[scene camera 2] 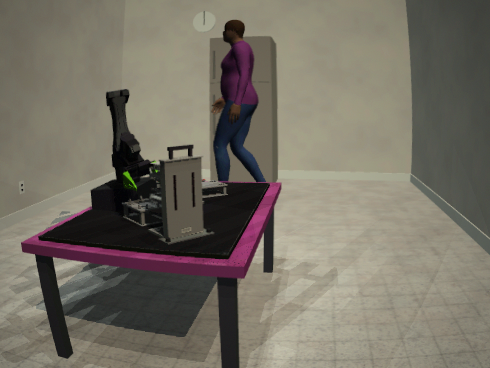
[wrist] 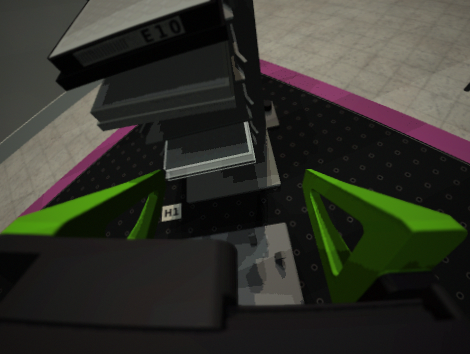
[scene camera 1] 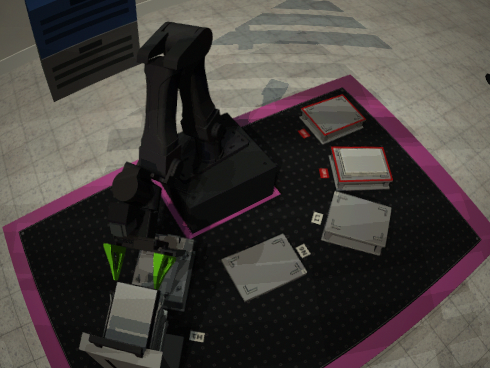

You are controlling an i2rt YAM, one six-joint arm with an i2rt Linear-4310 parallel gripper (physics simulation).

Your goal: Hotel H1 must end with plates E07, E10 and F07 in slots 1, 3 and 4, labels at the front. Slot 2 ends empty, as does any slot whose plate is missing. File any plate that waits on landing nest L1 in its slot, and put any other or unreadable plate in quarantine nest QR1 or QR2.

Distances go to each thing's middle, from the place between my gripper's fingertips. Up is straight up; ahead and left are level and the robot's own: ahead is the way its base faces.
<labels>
The pale plate [wrist: 229, 147] is 8 cm ahead of my hand, 5 cm to the right of it and 3 cm below it. From my hand the other things lie so: upright panel [wrist: 244, 26]: 14 cm ahead, 11 cm to the right, 2 cm below; then nest N6 [scene camera 1: 271, 264]: 30 cm to the left, 14 cm below, 8 cm ahead.
</labels>
